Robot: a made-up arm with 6 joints.
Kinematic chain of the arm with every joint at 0, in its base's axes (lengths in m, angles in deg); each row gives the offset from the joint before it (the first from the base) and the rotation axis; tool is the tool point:
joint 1: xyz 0 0 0.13 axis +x
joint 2: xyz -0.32 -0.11 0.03 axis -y
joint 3: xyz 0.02 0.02 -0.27 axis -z
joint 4: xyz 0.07 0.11 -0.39 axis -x
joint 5: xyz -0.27 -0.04 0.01 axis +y
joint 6: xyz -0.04 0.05 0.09 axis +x
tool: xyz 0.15 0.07 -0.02
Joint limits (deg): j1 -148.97..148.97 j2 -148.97..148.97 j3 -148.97..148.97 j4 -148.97..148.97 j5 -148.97..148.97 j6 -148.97..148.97
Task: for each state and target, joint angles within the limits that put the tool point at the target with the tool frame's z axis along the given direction. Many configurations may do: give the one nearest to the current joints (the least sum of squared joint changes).
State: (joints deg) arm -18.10 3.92 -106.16 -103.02 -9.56 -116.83
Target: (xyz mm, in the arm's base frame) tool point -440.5 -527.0 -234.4 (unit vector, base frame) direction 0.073 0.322 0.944
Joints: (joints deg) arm -38.55 -17.48 -148.93 -68.35 -14.89 -91.85
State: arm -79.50 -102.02 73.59 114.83 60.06 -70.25
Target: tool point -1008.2 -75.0 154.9 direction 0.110 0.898 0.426
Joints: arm -35.85 -102.20 113.74 148.97 10.86 -117.04
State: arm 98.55 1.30 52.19 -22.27 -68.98 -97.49
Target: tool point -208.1 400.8 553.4 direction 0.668 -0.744 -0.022
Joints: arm 117.73 17.18 61.00 -21.29 -126.56 -98.55
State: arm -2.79 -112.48 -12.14 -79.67 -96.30 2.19
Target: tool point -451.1 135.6 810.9 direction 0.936 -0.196 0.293
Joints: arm -27.59 -148.97 -20.44 -100.58 -95.00 -19.16
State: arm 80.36 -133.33 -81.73 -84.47 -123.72 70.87
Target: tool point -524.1 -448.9 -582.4 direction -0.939 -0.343 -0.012
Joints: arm 114.54 -148.97 -87.79 -64.92 -148.56 107.42
